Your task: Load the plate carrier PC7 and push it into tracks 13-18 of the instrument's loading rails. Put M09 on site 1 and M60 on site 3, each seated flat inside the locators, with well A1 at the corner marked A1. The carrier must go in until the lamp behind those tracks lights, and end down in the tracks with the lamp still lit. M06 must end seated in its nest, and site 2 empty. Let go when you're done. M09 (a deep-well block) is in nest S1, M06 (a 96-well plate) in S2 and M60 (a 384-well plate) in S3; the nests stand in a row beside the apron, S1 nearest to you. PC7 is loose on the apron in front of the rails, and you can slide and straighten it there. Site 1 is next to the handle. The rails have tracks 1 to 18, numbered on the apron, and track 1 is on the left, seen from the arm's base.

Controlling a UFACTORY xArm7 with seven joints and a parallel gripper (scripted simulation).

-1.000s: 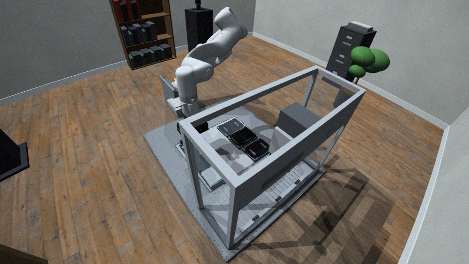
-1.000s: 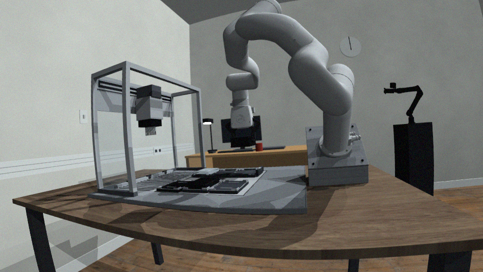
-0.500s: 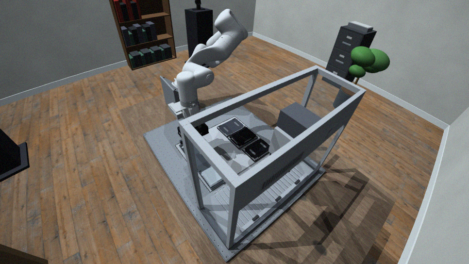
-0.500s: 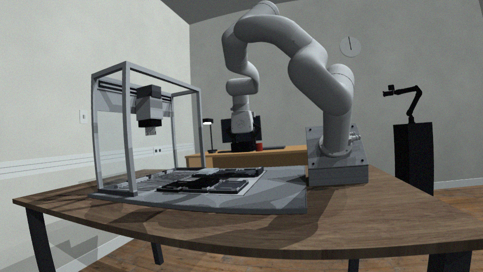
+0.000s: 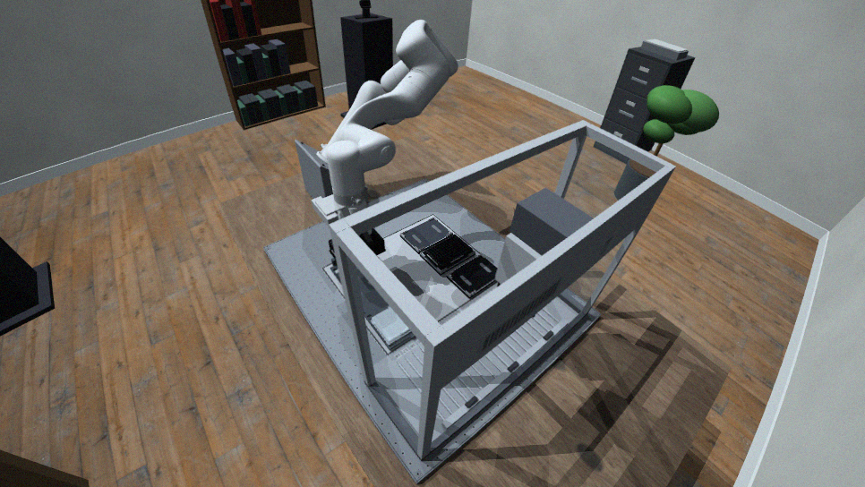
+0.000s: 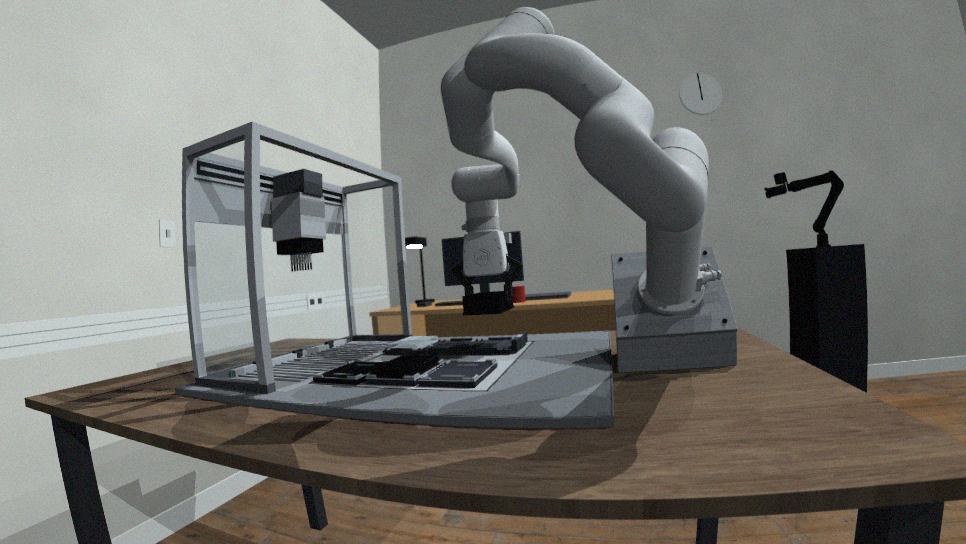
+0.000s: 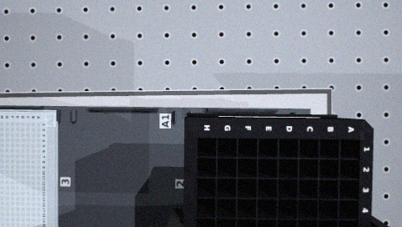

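The carrier PC7 lies 110 mm below my hand, 100 mm ahead of it and 10 mm to the right of it. The rest, counted from my hand: nest S1 (250 mm to the left, 120 mm below, 20 mm ahead); then deep-well block M09 (10 mm below); then plate M60 (200 mm ahead, 100 mm below, 30 mm to the right).
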